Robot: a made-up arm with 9 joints.
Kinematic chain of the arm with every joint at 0, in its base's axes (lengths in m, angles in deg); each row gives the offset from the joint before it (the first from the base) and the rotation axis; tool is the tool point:
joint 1: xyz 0 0 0.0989 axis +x
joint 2: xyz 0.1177 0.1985 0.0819 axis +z
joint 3: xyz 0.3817 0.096 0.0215 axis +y
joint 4: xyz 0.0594 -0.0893 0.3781 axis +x
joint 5: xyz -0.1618 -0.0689 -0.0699 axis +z
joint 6: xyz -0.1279 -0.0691 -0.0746 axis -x
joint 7: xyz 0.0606 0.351 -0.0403 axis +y
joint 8: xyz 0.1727 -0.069 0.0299 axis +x
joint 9: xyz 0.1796 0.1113 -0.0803 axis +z
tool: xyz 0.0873 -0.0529 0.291
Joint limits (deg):
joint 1: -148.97..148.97
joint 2: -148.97..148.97
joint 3: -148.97..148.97
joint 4: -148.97..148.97
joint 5: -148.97..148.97
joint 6: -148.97..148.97
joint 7: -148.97..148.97
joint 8: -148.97..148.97
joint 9: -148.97..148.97
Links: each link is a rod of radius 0.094 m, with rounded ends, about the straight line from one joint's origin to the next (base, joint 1, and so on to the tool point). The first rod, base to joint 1, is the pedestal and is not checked.
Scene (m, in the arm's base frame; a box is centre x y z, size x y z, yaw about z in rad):
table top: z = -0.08
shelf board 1: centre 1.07 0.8 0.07 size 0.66 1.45 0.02 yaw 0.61
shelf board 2: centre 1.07 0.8 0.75 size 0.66 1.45 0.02 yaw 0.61
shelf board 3: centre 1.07 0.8 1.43 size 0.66 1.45 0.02 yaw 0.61
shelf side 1: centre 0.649 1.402 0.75 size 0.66 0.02 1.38 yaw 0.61
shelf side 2: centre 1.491 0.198 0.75 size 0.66 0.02 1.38 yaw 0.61
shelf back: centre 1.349 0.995 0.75 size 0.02 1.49 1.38 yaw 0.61
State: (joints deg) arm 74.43 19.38 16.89 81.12 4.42 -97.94 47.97 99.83 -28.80
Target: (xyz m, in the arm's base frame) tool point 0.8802 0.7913 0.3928
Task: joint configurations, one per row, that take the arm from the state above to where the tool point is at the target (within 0.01 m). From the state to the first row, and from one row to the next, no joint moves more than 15 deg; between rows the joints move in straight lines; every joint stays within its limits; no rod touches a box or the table.
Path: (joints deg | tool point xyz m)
1: 64.05 24.34 29.97 82.52 -3.83 -95.76 40.19 96.05 -25.42 | 0.7974 -0.1368 0.8115
2: 53.66 29.30 43.06 83.93 -12.08 -93.58 32.40 92.26 -22.05 | 0.7900 0.2072 0.7579
3: 43.28 34.26 56.14 85.33 -20.33 -91.41 24.62 88.48 -18.67 | 0.6887 0.4550 0.5890
4: 32.89 39.23 69.22 86.73 -28.58 -89.23 16.84 84.69 -15.29 | 0.5375 0.5518 0.3928
5: 23.76 36.70 68.61 87.41 -18.80 -87.40 28.10 89.19 -15.39 | 0.6732 0.6658 0.3672
6: 14.62 34.16 67.99 88.08 -9.03 -85.56 39.36 93.69 -15.49 | 0.7949 0.7417 0.3678
7: 5.48 31.63 67.37 88.75 0.75 -83.73 50.62 98.19 -15.58 | 0.8803 0.7912 0.3928

